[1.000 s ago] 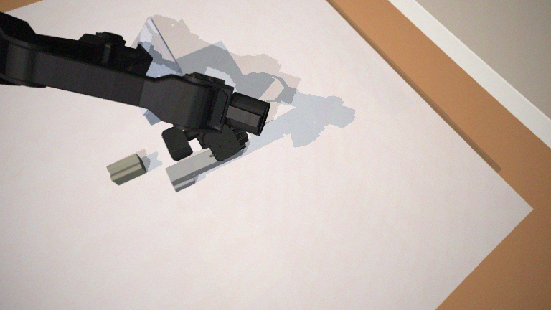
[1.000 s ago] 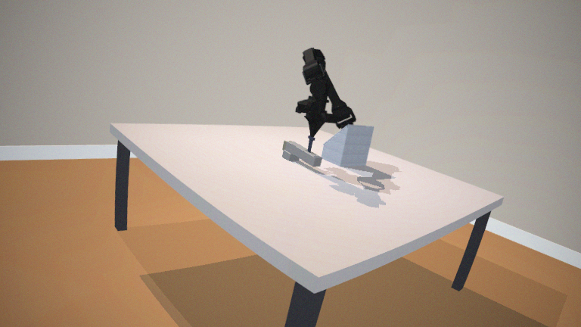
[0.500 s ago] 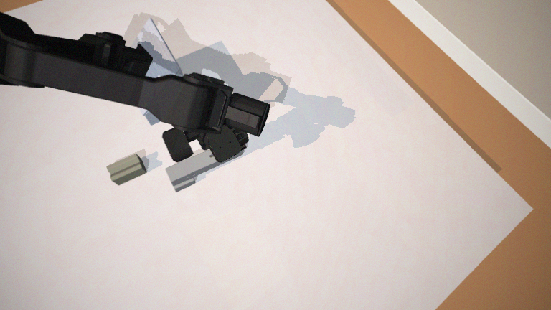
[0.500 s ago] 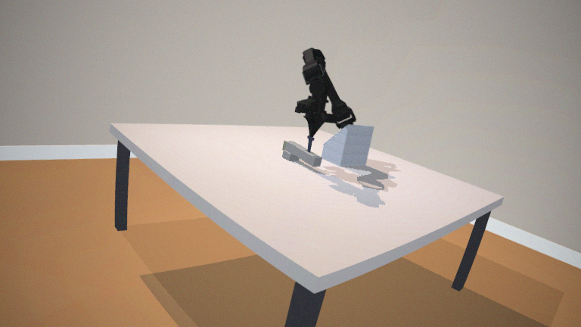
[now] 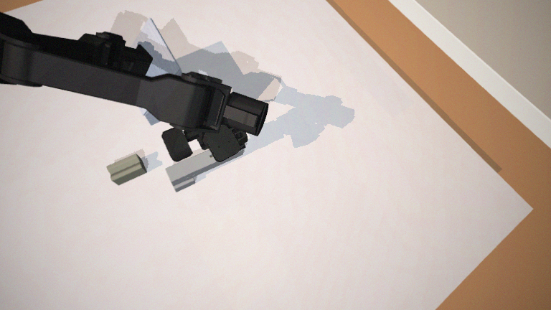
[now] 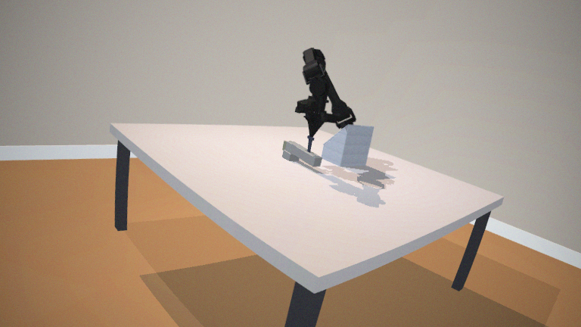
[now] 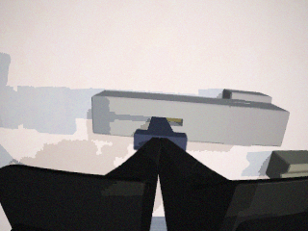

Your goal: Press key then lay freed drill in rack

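Right now the dark blue key is 3 cm below my gripper tip. From my gripper tip the other things lie so: grey block (1 cm behind, 4 cm to the right, 8 cm below); then pale grey drill (2 cm behind, 6 cm to the right, 7 cm below); then olive-grey rack (12 cm behind, 19 cm to the right, 10 cm below).
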